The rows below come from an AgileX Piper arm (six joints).
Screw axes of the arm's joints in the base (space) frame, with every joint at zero. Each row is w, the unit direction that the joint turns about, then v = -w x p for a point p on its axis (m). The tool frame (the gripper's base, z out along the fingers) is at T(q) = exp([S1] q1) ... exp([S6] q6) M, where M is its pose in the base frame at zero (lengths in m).
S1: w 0 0 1 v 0 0 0
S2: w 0 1 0 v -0.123 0 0
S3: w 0 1 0 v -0.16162 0 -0.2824
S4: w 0.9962 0 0.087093 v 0 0.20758 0
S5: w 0 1 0 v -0.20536 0 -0.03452
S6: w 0.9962 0 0.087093 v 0 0.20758 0
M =
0.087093 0 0.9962 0.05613
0 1 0 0
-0.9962 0 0.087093 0.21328
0 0 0 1
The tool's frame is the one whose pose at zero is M.
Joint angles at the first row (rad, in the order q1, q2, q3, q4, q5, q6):
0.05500 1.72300 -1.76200 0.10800 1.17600 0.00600
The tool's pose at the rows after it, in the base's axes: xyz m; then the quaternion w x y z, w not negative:
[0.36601 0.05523 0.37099 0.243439 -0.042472 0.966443 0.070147]
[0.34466 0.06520 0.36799 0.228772 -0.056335 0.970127 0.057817]
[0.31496 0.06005 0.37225 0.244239 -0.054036 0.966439 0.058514]
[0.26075 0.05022 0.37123 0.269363 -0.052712 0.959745 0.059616]
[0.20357 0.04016 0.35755 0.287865 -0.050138 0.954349 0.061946]
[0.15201 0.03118 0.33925 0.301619 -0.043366 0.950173 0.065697]
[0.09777 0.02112 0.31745 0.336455 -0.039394 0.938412 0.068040]
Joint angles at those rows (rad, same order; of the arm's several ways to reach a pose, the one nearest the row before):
0.12601 1.72102 -1.76204 0.10399 1.19702 0.02501
0.17100 1.65499 -1.67100 0.06600 1.20201 0.04601
0.17202 1.53699 -1.54298 0.06299 1.15999 0.05002
0.17200 1.32699 -1.32000 0.06000 1.09501 0.05000
0.17199 1.10601 -1.09100 0.06001 1.04800 0.05299
0.17203 0.89801 -0.90301 0.05998 1.03800 0.06704
0.17202 0.64601 -0.72499 0.05198 1.03797 0.07802

